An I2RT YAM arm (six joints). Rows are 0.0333 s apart.
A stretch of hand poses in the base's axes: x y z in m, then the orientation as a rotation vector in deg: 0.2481, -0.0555, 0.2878, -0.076, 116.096, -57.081; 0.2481, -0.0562, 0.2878, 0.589, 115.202, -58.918; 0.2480, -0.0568, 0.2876, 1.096, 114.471, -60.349; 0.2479, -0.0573, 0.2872, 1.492, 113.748, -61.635; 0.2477, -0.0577, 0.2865, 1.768, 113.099, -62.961; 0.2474, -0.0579, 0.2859, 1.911, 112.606, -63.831; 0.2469, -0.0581, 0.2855, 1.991, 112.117, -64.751; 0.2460, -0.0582, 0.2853, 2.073, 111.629, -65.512; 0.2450, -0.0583, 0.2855, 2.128, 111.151, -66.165
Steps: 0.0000, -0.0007, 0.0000, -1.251, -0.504, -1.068; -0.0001, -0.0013, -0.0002, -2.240, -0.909, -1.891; -0.0002, -0.0018, -0.0006, -3.172, -1.300, -2.581; -0.0004, -0.0022, -0.0013, -4.145, -1.567, -3.235; -0.0007, -0.0024, -0.0019, -4.820, -1.783, -3.625; -0.0012, -0.0026, -0.0023, -5.546, -1.957, -4.002; -0.0021, -0.0027, -0.0025, -6.170, -2.173, -4.306; -0.0031, -0.0028, -0.0023, -6.731, -2.402, -4.544
